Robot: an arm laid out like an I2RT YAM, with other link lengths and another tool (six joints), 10 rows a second.
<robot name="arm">
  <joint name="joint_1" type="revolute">
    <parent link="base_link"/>
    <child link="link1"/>
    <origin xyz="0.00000 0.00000 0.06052"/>
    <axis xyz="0 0 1"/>
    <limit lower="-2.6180" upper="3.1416"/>
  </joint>
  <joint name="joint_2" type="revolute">
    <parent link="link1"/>
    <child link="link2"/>
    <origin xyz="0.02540 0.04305 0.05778" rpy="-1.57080 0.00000 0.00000"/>
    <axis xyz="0 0 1"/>
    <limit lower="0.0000" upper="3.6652"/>
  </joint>
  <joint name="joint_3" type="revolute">
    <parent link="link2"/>
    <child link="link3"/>
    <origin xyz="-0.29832 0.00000 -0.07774" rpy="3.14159 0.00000 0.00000"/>
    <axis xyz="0 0 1"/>
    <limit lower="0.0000" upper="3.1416"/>
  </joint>
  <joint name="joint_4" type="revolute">
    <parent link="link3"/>
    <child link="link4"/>
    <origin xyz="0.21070 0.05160 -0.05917"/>
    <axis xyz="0 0 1"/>
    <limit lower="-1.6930" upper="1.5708"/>
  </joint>
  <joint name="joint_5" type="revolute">
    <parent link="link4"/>
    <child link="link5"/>
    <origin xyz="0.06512 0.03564 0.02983" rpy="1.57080 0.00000 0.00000"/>
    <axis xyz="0 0 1"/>
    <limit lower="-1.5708" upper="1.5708"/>
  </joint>
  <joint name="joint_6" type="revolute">
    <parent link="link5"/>
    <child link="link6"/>
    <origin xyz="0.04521 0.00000 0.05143" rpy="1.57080 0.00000 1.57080"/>
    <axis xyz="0 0 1"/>
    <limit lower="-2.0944" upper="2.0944"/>
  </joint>
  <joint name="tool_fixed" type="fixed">
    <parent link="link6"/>
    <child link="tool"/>
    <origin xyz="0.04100 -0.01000 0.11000" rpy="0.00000 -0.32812 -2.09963"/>
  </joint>
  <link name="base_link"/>
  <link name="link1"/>
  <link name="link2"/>
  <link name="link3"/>
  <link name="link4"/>
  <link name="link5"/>
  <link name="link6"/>
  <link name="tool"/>
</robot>
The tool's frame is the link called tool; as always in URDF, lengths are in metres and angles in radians.
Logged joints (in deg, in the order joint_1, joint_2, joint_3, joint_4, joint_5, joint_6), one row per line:
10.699, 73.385, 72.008, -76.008, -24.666, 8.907
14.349, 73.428, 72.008, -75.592, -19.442, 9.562
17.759, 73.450, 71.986, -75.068, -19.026, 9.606
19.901, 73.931, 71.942, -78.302, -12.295, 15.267
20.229, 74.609, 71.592, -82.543, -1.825, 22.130
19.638, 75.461, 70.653, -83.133, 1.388, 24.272
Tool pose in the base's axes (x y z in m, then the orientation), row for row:
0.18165, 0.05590, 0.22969, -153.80, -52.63, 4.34
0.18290, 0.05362, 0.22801, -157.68, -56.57, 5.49
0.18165, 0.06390, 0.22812, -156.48, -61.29, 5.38
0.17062, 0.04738, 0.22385, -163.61, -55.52, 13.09
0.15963, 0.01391, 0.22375, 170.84, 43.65, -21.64
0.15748, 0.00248, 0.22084, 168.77, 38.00, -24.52
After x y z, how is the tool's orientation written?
As a rotation vector, in degrees.
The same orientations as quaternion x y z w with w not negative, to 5 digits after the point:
-0.93493, -0.31993, 0.02638, 0.15114
-0.93526, -0.33554, 0.03256, 0.10791
-0.92567, -0.36257, 0.03183, 0.10330
-0.94263, -0.31987, 0.07542, 0.05871
0.96146, 0.24565, -0.12179, 0.02050
0.96490, 0.21726, -0.14019, 0.04602

